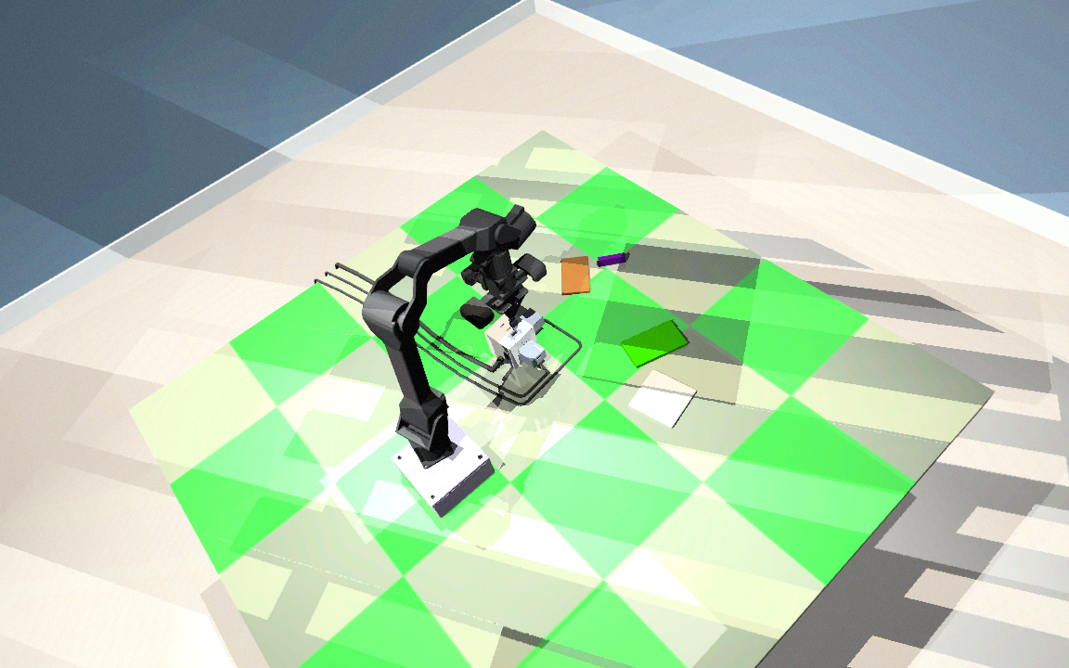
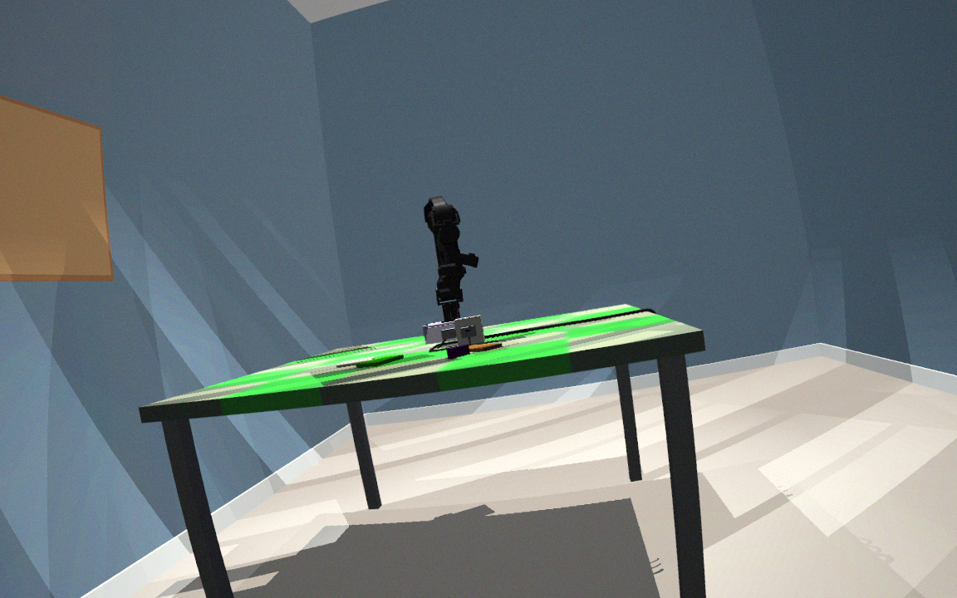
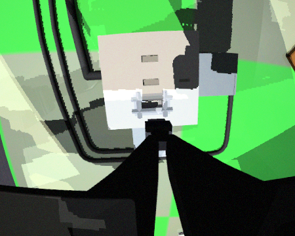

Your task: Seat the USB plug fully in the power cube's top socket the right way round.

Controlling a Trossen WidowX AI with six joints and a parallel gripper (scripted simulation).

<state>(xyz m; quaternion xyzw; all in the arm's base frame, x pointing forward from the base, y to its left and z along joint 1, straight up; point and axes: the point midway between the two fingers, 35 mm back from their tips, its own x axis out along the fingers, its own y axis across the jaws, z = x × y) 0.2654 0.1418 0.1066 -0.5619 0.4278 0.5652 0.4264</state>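
My gripper tip is now 20 mm above the dark USB plug. The rest, counted from my gripper tip: green pad 250 mm ahead, 150 mm to the right, 130 mm below; orange block 210 mm ahead, 130 mm below, 120 mm to the left; metal socket frame 70 mm below.
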